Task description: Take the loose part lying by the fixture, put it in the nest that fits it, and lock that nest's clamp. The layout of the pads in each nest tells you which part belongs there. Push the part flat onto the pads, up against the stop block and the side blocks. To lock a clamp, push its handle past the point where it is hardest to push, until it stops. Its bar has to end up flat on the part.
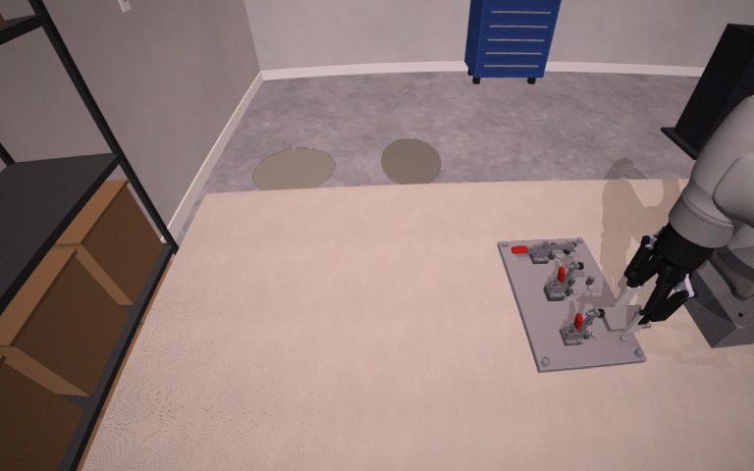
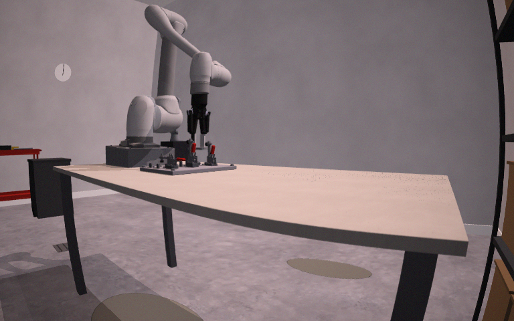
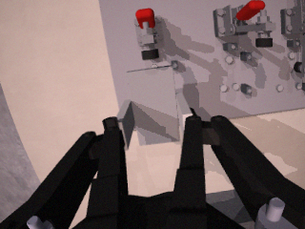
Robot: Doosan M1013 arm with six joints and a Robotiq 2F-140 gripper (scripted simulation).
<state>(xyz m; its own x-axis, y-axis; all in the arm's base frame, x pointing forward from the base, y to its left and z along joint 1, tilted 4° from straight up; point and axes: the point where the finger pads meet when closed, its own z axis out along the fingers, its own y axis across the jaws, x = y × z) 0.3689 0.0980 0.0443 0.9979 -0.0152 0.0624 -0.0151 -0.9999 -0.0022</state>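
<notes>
The grey fixture plate is 6 cm ahead of my hand, 11 cm to the right of it and 11 cm below it. The rest, counted from my hand: loose part: 3 cm below; then toggle clamp: 8 cm ahead, 23 cm to the right, 7 cm below.
</notes>
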